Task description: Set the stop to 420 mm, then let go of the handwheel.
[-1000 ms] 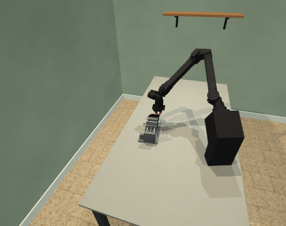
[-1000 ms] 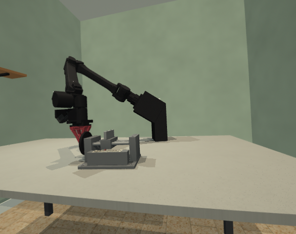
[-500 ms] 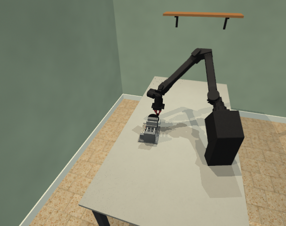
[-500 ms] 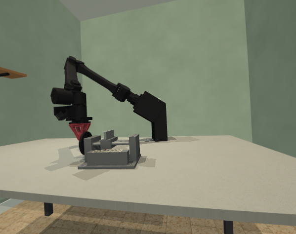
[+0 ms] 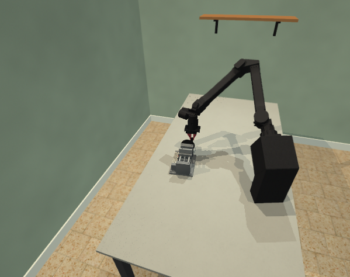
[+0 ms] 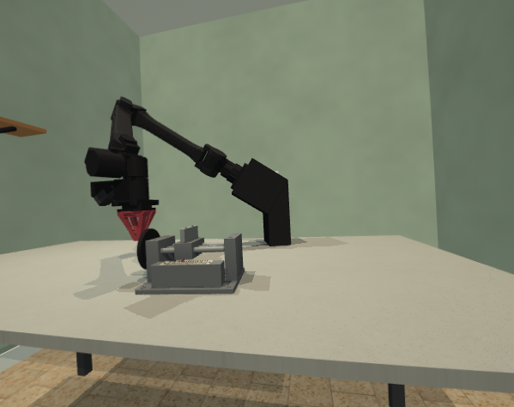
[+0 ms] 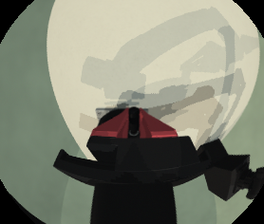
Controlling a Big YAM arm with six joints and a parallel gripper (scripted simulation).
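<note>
Now: the sliding stop block 140 mm to the left of my hand, 60 mm ahead of it and 10 mm below it.
</note>
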